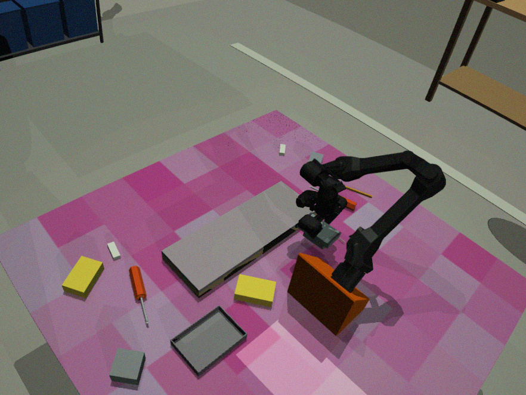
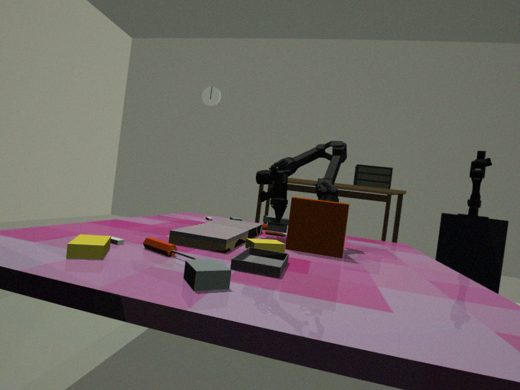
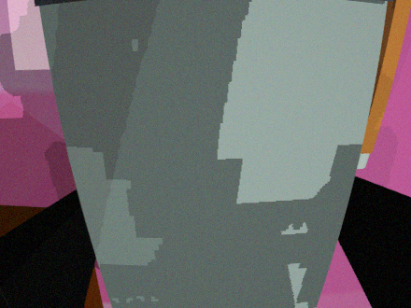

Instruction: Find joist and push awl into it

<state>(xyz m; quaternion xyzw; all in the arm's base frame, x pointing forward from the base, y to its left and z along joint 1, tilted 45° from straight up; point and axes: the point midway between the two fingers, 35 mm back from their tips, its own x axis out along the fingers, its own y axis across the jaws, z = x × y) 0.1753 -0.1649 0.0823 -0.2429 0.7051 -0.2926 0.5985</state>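
The awl lies 9 cm to the right of my gripper tip, 6 cm below it and 2 cm behind it. Round my gripper tip: indicator light: 4 cm below, 3 cm behind; then thin stick: 34 cm to the right, 7 cm below, 6 cm ahead; then stud finder: 2 cm below, 1 cm behind.
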